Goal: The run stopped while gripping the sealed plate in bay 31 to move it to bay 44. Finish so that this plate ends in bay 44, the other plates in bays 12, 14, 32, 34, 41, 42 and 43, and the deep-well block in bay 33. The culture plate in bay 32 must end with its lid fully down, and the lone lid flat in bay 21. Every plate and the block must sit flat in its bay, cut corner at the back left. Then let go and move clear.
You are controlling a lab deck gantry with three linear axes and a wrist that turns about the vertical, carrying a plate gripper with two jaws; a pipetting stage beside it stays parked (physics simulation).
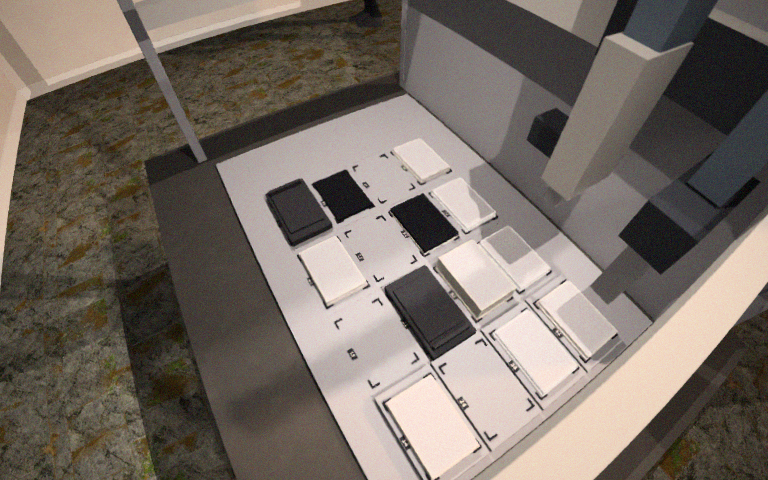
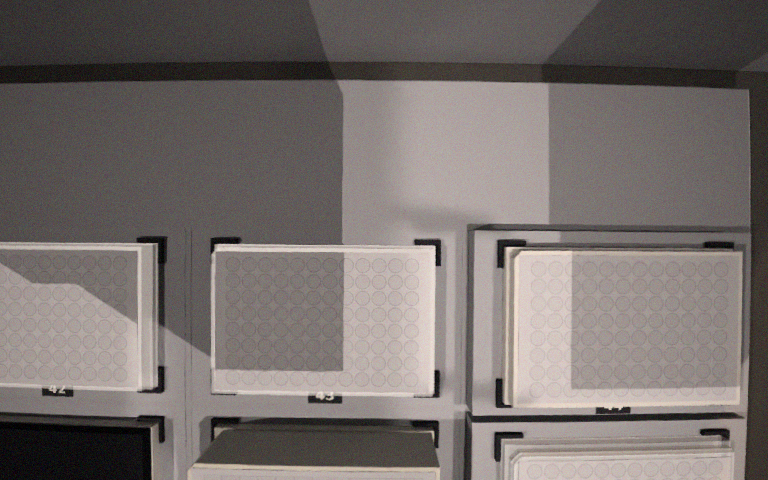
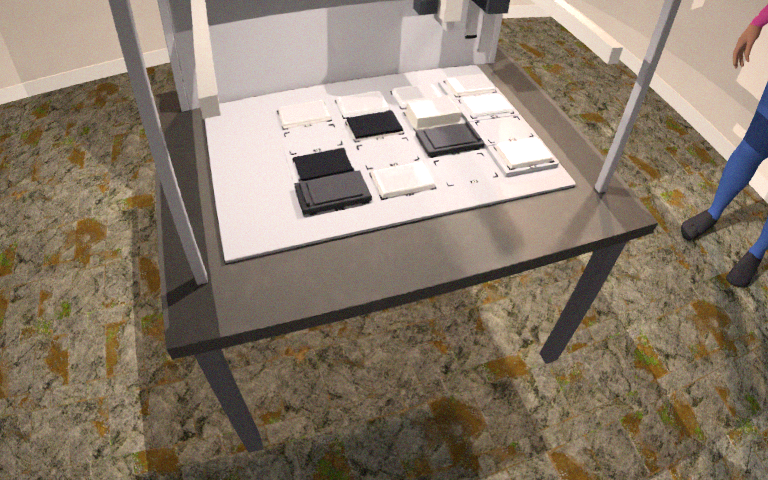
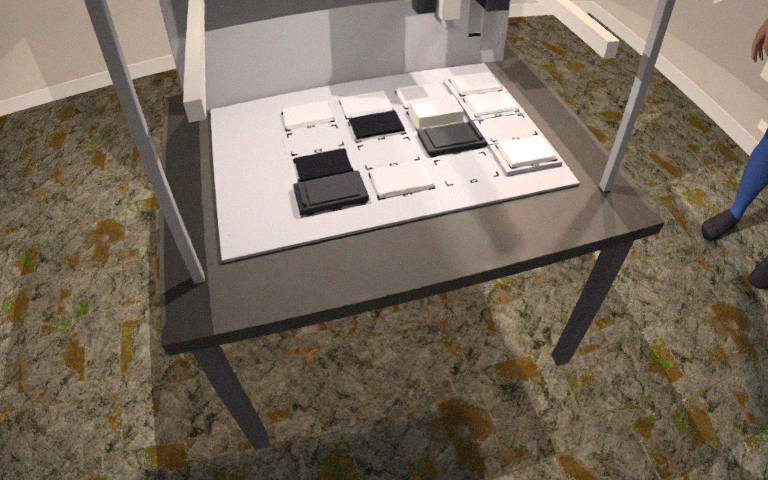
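Where they show: gripper, fingertip midpoint: (image 1: 617,280) (image 3: 476,44) (image 4: 480,42); robot's base, link origin: (image 1: 270,203) (image 3: 311,214) (image 4: 308,214).
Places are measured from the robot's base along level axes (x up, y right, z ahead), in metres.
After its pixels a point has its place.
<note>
The sealed plate (image 1: 577,319) @(x 0.029, y -0.358, z 0.559 m) (image 2: 628,328) @(x 0.029, y -0.364, z 0.555 m) (image 3: 470,86) @(x 0.029, y -0.345, z 0.546 m) (image 4: 475,84) @(x 0.029, y -0.349, z 0.548 m) sits in bay 44, looking flat, cut corner at back left. Bay 31 (image 1: 385,178) @(x 0.000, y -0.261, z 0.069 m) (image 3: 317,135) @(x 0.000, y -0.268, z 0.079 m) is empty. My gripper (image 3: 476,40) @(x 0.160, y -0.364, z 0.556 m) is raised near the back wall above bay 44, apart from the plate, open and empty; its jaws are partly hidden. The deep-well block (image 1: 475,277) @(x 0.042, y -0.248, z 0.399 m) (image 2: 317,450) @(x 0.027, y -0.298, z 0.392 m) (image 3: 433,113) @(x 0.042, y -0.226, z 0.378 m) stands in bay 33. The black culture plate (image 1: 423,222) @(x 0.017, y -0.252, z 0.233 m) (image 3: 373,124) @(x 0.017, y -0.252, z 0.223 m) is in bay 32; its lid seam is too small to judge. The black lone lid (image 1: 342,195) @(x 0.008, y -0.147, z 0.071 m) (image 3: 322,164) @(x 0.008, y -0.144, z 0.062 m) lies in bay 21.
White plates stand in bays 41 (image 1: 421,160) @(x 0.014, y -0.359, z 0.074 m), 42 (image 1: 463,203) @(x 0.014, y -0.359, z 0.234 m), 43 (image 1: 515,257) @(x 0.014, y -0.360, z 0.398 m), 34 (image 1: 535,350) @(x 0.029, y -0.253, z 0.557 m), 12 (image 1: 334,268) @(x 0.015, y -0.046, z 0.234 m) and 14 (image 1: 433,424) @(x 0.029, y -0.044, z 0.557 m). Dark grey boxes fill bays 11 (image 1: 297,209) @(x 0.024, y -0.042, z 0.070 m) and 23 (image 1: 430,308) @(x 0.024, y -0.150, z 0.399 m). The pale pipetting stage (image 1: 614,113) hangs beside the gripper.
</note>
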